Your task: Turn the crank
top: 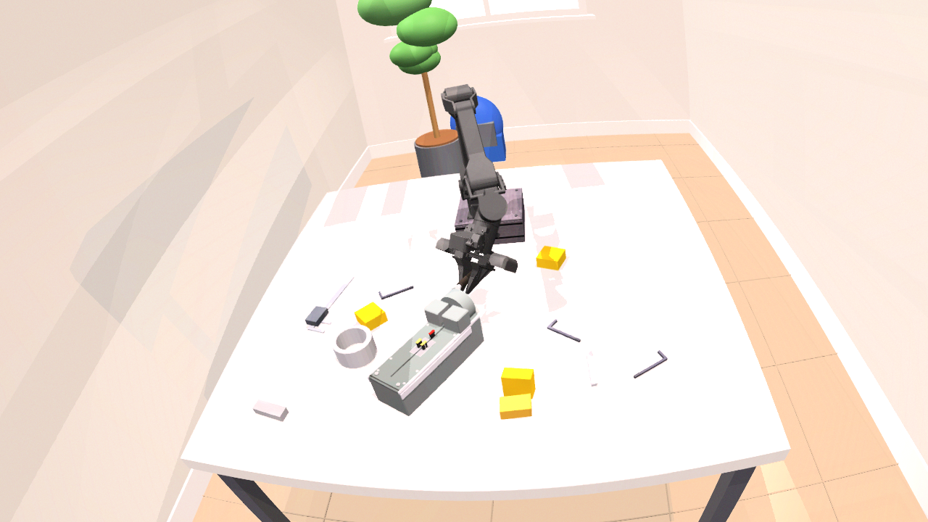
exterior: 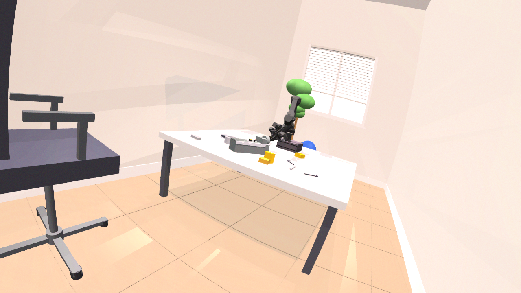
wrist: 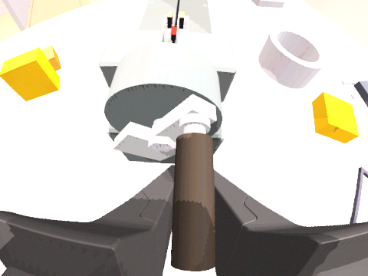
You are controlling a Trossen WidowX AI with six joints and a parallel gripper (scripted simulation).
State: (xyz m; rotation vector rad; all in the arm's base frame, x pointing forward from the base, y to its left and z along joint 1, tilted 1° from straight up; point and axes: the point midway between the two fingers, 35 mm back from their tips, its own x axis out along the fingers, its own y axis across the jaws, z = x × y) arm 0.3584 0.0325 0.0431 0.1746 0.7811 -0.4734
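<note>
Right now my gripper tip is 10 mm past the brown crank handle, 10 mm to the right of it and 20 mm below it. Also, from my gripper tip: red pointer 130 mm ahead, 50 mm to the right, 10 mm below.
</note>
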